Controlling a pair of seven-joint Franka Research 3 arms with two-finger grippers.
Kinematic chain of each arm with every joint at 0, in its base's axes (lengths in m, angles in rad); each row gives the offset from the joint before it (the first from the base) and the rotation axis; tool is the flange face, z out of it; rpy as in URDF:
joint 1: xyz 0 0 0.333 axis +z
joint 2: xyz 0 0 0 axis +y
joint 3: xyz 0 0 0.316 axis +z
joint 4: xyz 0.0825 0 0 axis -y
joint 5: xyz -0.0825 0 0.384 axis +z
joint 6: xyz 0 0 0 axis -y
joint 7: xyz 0.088 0 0 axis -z
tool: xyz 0 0 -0.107 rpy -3.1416 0 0
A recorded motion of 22 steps. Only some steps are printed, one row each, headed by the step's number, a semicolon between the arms.
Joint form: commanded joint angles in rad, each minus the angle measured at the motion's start. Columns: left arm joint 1, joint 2, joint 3, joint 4, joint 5, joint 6, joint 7; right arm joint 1, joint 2, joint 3, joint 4, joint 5, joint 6, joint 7.
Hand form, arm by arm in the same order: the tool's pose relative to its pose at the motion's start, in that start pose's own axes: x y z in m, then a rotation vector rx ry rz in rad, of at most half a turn. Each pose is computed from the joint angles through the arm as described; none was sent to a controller.
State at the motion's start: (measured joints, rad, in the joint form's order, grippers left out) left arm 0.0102 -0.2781 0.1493 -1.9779 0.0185 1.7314 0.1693; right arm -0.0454 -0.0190 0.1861 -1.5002 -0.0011 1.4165 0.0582
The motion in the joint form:
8: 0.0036 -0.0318 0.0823 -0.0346 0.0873 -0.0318 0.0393; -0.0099 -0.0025 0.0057 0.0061 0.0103 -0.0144 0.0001
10: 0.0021 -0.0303 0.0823 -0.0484 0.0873 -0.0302 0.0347; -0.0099 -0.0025 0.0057 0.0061 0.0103 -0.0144 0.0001
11: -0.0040 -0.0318 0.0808 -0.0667 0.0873 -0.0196 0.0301; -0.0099 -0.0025 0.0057 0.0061 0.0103 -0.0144 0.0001
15: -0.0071 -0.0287 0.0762 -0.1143 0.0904 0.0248 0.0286; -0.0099 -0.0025 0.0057 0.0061 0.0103 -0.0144 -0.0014
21: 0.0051 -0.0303 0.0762 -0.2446 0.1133 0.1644 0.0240; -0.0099 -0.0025 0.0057 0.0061 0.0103 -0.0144 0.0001
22: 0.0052 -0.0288 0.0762 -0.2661 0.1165 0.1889 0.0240; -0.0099 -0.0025 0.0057 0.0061 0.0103 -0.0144 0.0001
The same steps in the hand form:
8: -0.0253 -0.0491 0.0056 0.0493 -0.0498 -0.0288; -0.0026 0.0010 -0.0027 0.0095 -0.0064 0.0026
10: -0.0258 -0.0479 0.0128 0.0466 -0.0630 -0.0308; -0.0026 0.0010 -0.0027 0.0095 -0.0064 0.0026
11: -0.0257 -0.0438 0.0199 0.0453 -0.0688 -0.0262; -0.0026 0.0010 -0.0027 0.0095 -0.0064 0.0026
15: -0.0243 -0.0391 0.0402 0.0481 -0.0753 -0.0147; -0.0026 0.0010 -0.0027 0.0095 -0.0064 0.0011
21: -0.0296 -0.0414 0.0893 0.0673 -0.0679 -0.0098; -0.0026 0.0010 -0.0027 0.0095 -0.0064 0.0026
22: -0.0304 -0.0407 0.0980 0.0698 -0.0668 -0.0059; -0.0026 0.0010 -0.0027 0.0095 -0.0064 0.0026

